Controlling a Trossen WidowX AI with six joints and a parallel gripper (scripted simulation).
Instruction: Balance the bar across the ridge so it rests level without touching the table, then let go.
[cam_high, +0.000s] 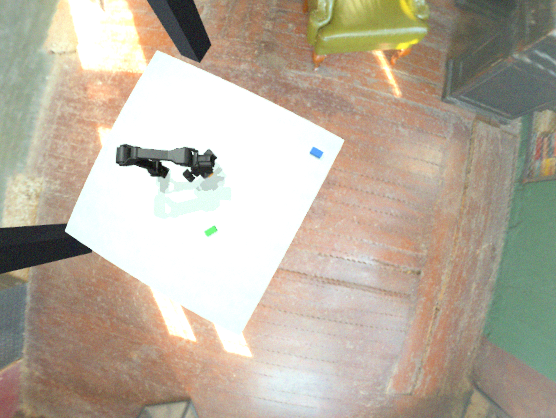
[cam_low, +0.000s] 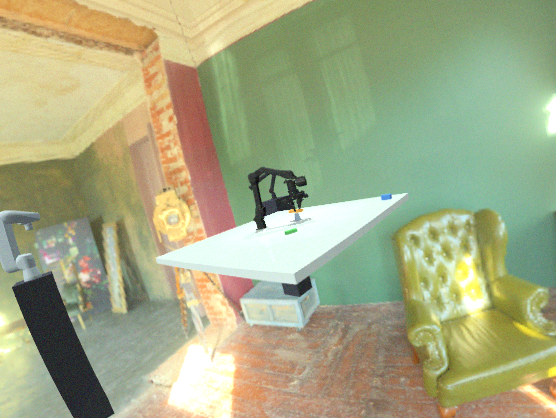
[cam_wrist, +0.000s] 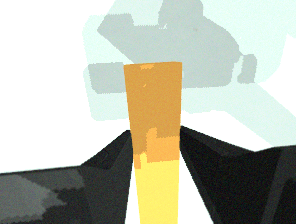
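Right now my gripper tip is 30 mm past the orange bar and 10 mm to the right of it. Also, from my gripper tip: green block (170 mm ahead, 290 mm to the right, 60 mm below); then blue block (490 mm ahead, 370 mm to the left, 50 mm below).
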